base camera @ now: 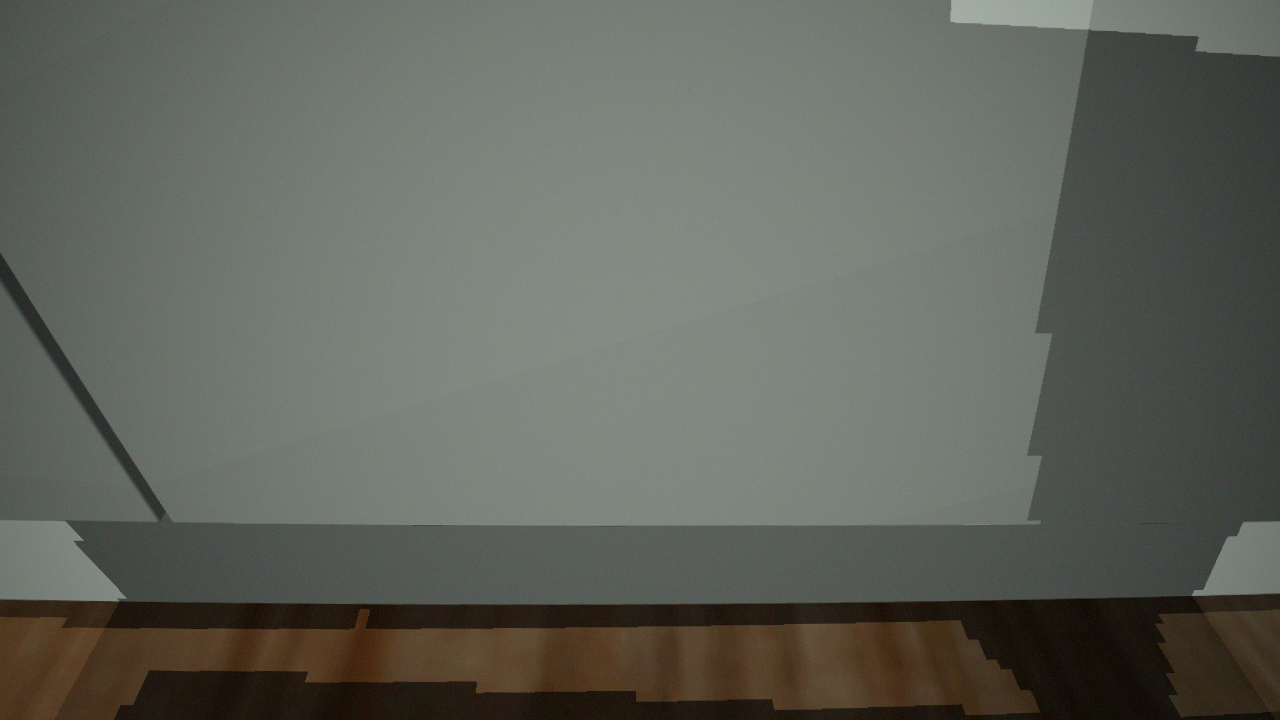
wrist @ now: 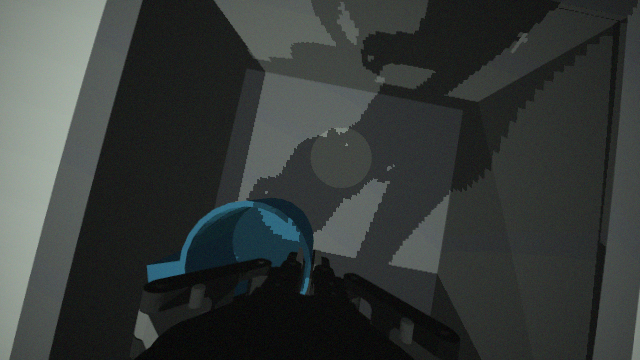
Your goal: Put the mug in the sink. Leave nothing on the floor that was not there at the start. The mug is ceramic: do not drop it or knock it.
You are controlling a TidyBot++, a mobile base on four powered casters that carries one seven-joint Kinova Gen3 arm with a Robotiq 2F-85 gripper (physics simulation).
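Frame: origin at the arm's base, x ahead, y left, z up, level; centimetres.
Where they show: gripper, fingertip midpoint: (wrist: 308, 260).
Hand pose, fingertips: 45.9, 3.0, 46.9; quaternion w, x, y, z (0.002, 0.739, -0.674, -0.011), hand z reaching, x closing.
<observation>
Each offset is from my fingertips to the centre of the thing, as dx, dy, dz. "pt": to the spot under its first point. Level surfaces: height alone.
The blue mug @(-1.0, +5.8, -0.5) (wrist: 265, 240) shows in the wrist view at the lower middle, with its open top toward the camera and its handle pointing left. My gripper (wrist: 308, 260) is shut on the right side of the mug's rim, with the thin wall between its fingertips. The mug is over the basin of the grey sink (wrist: 82, 150), nearer its left wall. The gap between the mug and the sink's bottom is hard to judge. The mug's underside is hidden, and the gripper covers the near part of the sink. The mug does not show in the base camera view.
A round drain (wrist: 341, 158) is in the sink's bottom, beyond the mug. Pale countertop @(dz +4.4) (wrist: 35, 125) lies left of the sink. In the base camera view, a grey cabinet front @(pt -20.7, -2.4, -60.7) (base camera: 581, 268) stands close ahead, above a wooden floor @(dz -86.6) (base camera: 537, 653). Shadows cross the basin.
</observation>
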